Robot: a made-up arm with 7 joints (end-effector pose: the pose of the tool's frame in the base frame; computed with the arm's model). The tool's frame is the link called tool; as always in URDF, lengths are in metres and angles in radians. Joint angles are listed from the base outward.
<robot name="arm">
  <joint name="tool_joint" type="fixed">
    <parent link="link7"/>
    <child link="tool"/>
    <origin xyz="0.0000 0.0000 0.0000"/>
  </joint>
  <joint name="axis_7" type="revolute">
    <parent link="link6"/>
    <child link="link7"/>
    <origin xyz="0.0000 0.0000 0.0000"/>
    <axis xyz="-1 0 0"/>
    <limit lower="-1.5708" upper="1.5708" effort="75" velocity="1.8"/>
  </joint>
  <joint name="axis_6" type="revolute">
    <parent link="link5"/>
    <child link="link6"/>
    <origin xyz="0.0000 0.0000 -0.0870"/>
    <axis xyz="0 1 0"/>
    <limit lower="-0.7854" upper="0.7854" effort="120" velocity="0.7"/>
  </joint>
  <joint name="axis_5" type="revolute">
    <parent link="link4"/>
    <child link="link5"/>
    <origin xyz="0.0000 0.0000 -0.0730"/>
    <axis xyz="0 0 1"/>
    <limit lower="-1.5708" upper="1.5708" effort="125" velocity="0.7"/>
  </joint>
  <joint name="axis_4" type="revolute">
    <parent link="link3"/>
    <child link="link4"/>
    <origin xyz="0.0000 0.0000 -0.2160"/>
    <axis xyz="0 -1 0"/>
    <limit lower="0.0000" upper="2.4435" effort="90" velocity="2.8"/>
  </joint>
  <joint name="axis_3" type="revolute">
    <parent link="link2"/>
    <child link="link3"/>
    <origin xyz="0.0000 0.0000 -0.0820"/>
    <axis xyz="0 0 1"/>
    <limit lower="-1.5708" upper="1.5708" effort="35" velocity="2.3"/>
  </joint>
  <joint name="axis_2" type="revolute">
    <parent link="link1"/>
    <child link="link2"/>
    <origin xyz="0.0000 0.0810 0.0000"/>
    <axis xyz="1 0 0"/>
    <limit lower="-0.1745" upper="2.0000" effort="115" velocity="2.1"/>
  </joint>
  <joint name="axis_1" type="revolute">
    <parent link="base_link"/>
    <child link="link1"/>
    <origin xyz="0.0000 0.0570 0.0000"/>
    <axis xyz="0 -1 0"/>
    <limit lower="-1.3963" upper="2.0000" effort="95" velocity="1.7"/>
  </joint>
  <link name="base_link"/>
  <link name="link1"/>
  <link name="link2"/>
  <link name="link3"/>
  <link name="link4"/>
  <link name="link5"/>
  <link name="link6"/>
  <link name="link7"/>
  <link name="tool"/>
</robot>
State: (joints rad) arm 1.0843 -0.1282 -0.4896 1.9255 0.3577 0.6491 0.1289
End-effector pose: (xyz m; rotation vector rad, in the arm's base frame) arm 0.2665 0.0370 0.0089 -0.7051 -2.1437 -0.8574
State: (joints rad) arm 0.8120 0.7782 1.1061 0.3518 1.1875 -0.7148 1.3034
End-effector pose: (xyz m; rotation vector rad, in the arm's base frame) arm 0.2235 0.4877 -0.1779 0.4142 -3.0117 0.7317
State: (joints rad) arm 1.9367 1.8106 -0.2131 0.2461 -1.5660 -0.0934 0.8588
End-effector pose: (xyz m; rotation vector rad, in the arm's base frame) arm -0.1067 0.5802 -0.0001 0.8918 -0.0598 0.1917
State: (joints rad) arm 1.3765 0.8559 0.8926 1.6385 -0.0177 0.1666 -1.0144
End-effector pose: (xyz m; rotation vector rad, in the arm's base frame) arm 0.1119 0.4364 0.0800 -0.8831 1.4938 -2.0065
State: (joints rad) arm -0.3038 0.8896 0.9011 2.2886 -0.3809 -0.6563 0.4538
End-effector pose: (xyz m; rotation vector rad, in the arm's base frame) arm 0.0570 0.3472 -0.0682 1.3955 -1.7185 -1.9033
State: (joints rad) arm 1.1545 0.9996 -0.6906 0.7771 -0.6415 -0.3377 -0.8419
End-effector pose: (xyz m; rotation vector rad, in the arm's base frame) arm 0.2937 0.4460 -0.0353 2.0321 -1.8281 -0.7246
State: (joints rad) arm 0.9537 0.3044 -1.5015 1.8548 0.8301 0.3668 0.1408
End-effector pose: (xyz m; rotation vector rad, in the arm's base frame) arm 0.2406 0.0677 -0.1577 -0.9428 -1.0042 -1.4684
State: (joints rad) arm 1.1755 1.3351 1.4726 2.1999 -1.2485 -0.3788 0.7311
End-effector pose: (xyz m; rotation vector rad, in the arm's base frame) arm -0.0667 0.3663 0.0416 2.8232 -0.3139 0.8499
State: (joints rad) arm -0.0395 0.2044 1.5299 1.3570 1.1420 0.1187 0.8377
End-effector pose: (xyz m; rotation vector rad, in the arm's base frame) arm -0.0052 0.3584 -0.2934 0.0314 -2.4501 0.9836
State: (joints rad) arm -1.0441 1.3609 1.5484 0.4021 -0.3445 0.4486 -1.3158
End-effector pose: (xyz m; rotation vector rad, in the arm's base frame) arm -0.0266 0.5865 -0.0171 2.8893 0.3605 0.3022
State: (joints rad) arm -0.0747 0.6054 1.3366 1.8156 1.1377 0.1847 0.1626
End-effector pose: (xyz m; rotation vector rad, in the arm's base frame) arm 0.0264 0.4097 -0.1296 0.2480 -2.4372 0.6776
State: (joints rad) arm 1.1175 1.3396 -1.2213 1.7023 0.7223 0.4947 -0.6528
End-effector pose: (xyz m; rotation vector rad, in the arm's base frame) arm 0.2113 0.3735 -0.0425 1.0303 -1.2969 -0.3627
